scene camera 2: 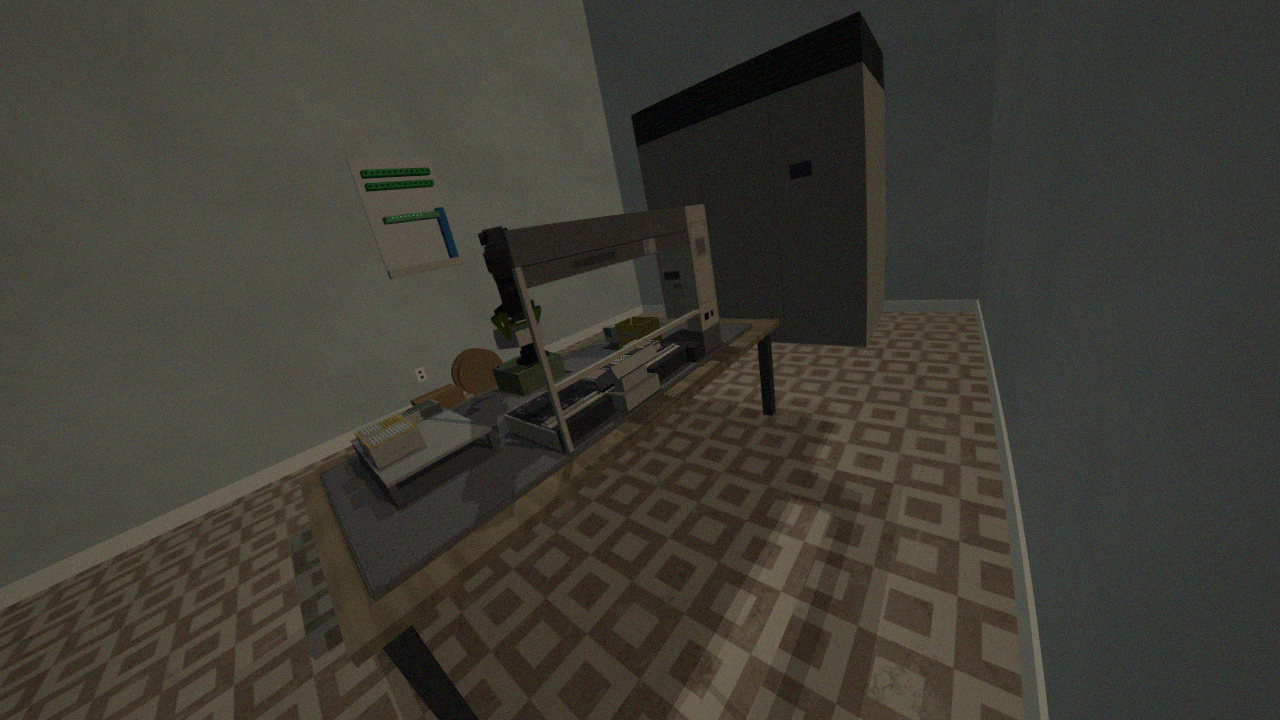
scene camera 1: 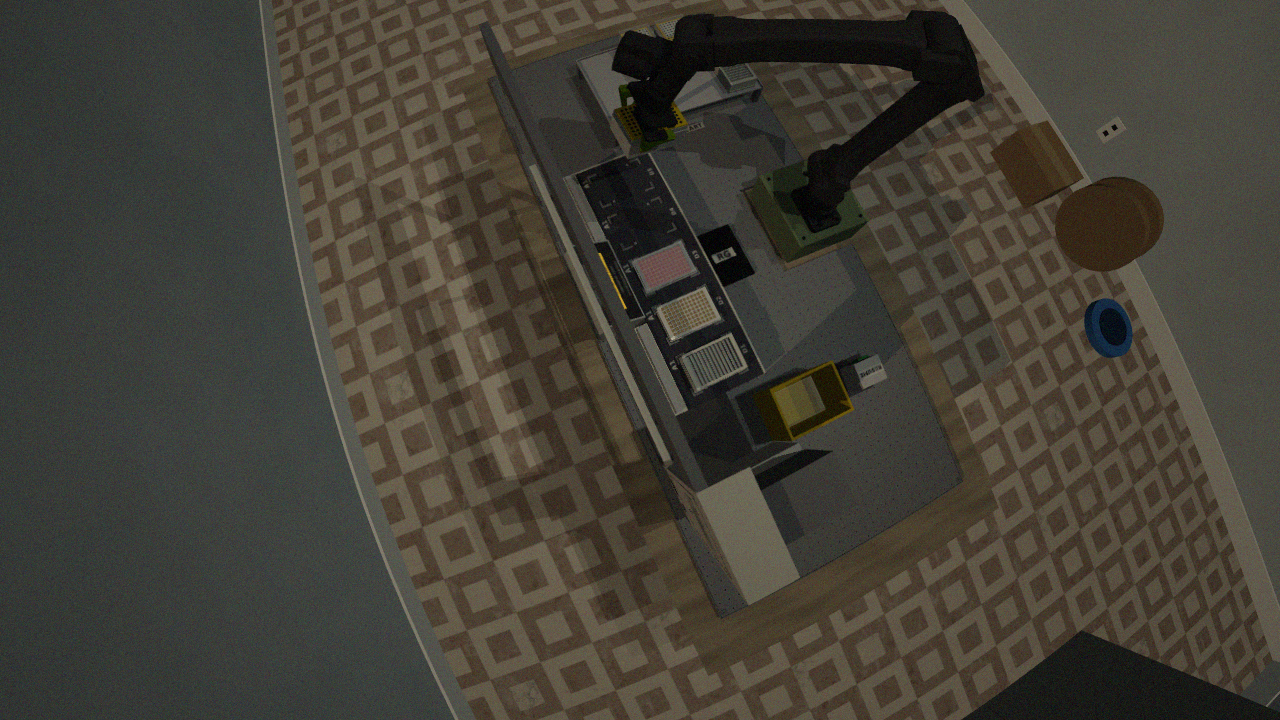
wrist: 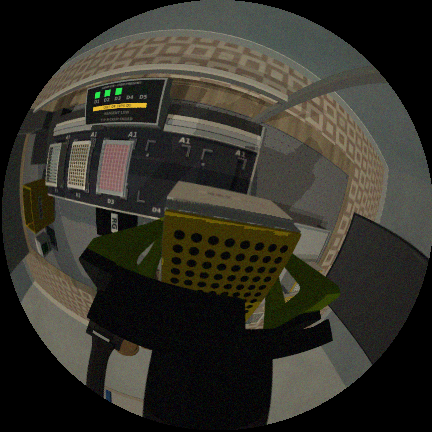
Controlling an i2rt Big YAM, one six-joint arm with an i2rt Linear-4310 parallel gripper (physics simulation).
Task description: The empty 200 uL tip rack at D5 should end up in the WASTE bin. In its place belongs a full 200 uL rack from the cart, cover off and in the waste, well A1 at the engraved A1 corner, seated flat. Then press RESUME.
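Places are measured from the arm's base along level axes (x back, y down, z right), in millimetres.
Pixels of known places: gripper, fingertip midpoint: (scene camera 2: 524,337) (scene camera 1: 634,133) (wrist: 222,233); arm's base, link origin: (scene camera 2: 533,358) (scene camera 1: 815,208).
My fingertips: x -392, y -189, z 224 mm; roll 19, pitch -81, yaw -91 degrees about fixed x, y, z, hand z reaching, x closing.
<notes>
Ahead of a thing's pixels: the offset from my fingertips to its top centre. "spot": to the spot under its first point.
My gripper (scene camera 1: 648,122) (scene camera 2: 516,322) (wrist: 222,233) is shut on the empty yellow tip rack {dx +33, dy -47, dz +0 mm} (scene camera 1: 631,123) (wrist: 227,250), whose holes show dark. It holds the rack in the air beyond the deck's D5 end, by the cart. Slot D5 {spot: dx -50, dy +219, dz +37 mm} (wrist: 225,172) is bare, with corner brackets and an engraved A1. The cart {dx +246, dy +212, dz +318 mm} (scene camera 1: 599,78) (scene camera 2: 447,450) carries yellow-and-white racks {dx +191, dy +148, dz +385 mm} (scene camera 2: 390,440), mostly hidden by the arm in scene camera 1. The yellow waste bin {dx +143, dy +143, dz -631 mm} (scene camera 1: 827,419) (scene camera 2: 637,333) (wrist: 39,207) has a pale shape inside. The RESUME box {dx +317, dy +174, dz -636 mm} (scene camera 1: 866,370) stands beside the bin.
D1 to D3 hold a ribbed trough plate {dx -9, dy +188, dz -469 mm} (scene camera 1: 714,362), a beige plate {dx -12, dy +205, dz -345 mm} (scene camera 1: 688,313) and a pink plate {dx -15, dy +205, dz -221 mm} (scene camera 1: 665,266) (wrist: 114,167). The display {spot: dx -152, dy +154, dz -197 mm} (wrist: 127,102) lights D1 to D3 green. A gantry beam (scene camera 2: 599,234) and post {dx -211, dy -200, dz +84 mm} (scene camera 2: 543,358) flank the deck. A grey box {dx +409, dy +187, dz +253 mm} (scene camera 1: 738,77) sits on the cart.
</notes>
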